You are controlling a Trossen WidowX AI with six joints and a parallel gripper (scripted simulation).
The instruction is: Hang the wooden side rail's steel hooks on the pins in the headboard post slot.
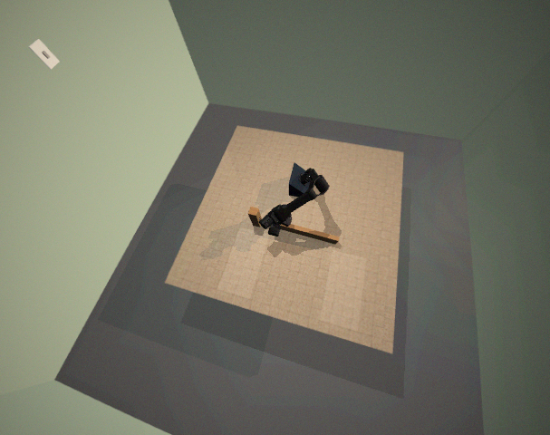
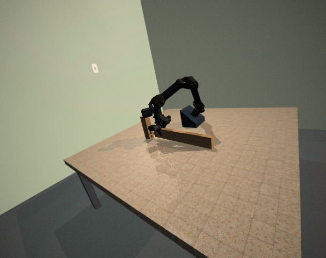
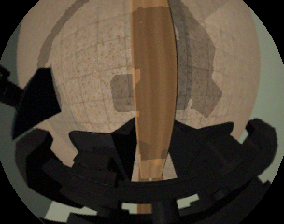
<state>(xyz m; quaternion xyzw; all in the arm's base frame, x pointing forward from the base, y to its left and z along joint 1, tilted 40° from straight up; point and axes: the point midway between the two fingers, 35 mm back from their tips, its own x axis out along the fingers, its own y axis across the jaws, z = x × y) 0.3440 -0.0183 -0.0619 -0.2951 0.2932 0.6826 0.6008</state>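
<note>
My gripper tip is 14 cm to the left of the headboard post, 4 cm below it and 1 cm short of it.
</note>
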